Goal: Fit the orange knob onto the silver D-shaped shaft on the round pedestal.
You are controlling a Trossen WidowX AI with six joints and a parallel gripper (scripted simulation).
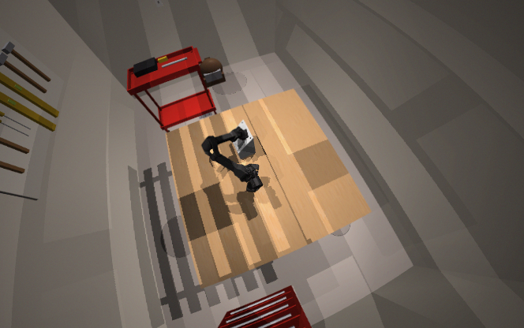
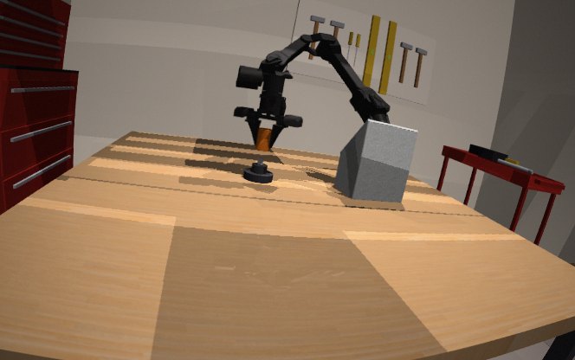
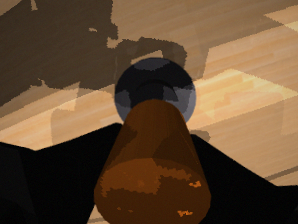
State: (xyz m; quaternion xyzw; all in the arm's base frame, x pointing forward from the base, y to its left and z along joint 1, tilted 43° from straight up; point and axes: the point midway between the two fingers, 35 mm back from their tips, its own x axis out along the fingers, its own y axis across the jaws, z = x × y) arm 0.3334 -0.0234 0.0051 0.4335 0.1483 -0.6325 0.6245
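The orange knob lies 30 mm above my gripper tip. Also, from my gripper tip: round pedestal: 60 mm below.
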